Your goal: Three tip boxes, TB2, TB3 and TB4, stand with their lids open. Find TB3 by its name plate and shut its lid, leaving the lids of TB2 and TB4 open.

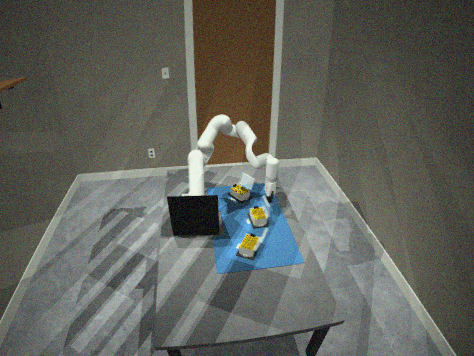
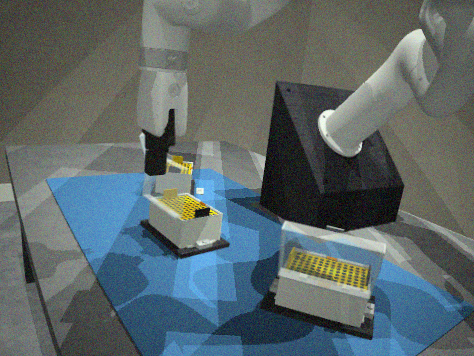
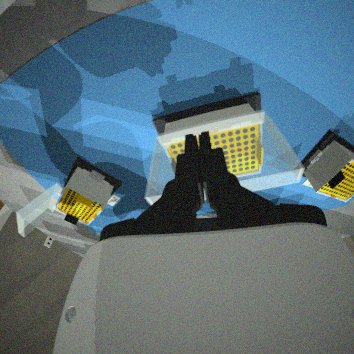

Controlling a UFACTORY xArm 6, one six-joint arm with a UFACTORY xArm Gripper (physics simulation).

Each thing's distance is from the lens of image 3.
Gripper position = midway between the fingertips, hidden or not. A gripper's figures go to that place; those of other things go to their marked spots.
my gripper [image 3: 200, 149]: 0.12 m
tip box TB3 [image 3: 249, 102]: 0.25 m
tip box TB2 [image 3: 84, 178]: 0.36 m
The marked spots on the tip box TB3 and the tip box TB2 are 0.32 m apart.
